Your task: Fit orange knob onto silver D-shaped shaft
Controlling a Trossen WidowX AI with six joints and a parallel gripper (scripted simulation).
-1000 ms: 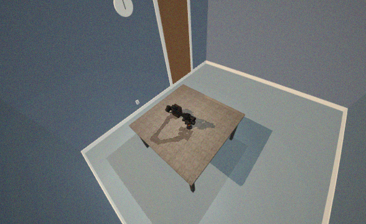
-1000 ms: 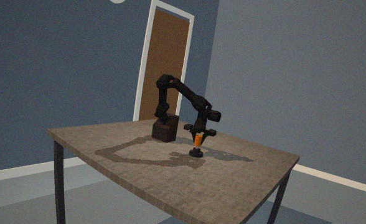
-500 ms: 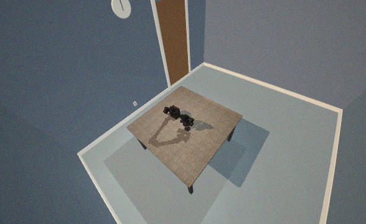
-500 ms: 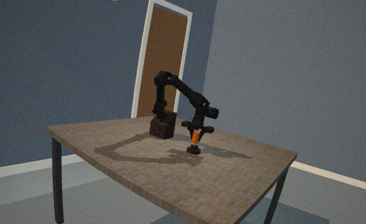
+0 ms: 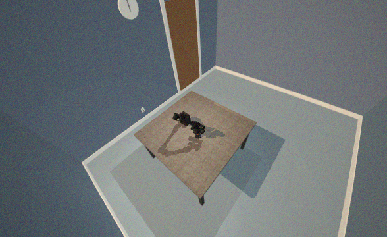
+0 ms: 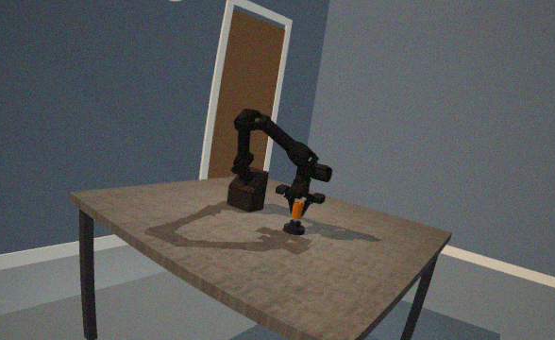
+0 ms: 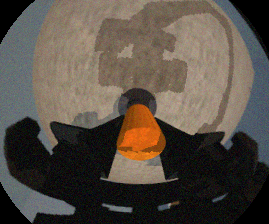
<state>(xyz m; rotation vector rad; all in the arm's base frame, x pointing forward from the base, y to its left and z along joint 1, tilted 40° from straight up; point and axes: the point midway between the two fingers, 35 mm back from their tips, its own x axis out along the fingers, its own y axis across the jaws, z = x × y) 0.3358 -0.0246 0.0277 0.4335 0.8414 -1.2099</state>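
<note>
Right now my gripper tip is 40 mm above the dark round pedestal. The rest, counted from my gripper tip: orange knob: 30 mm above.
</note>
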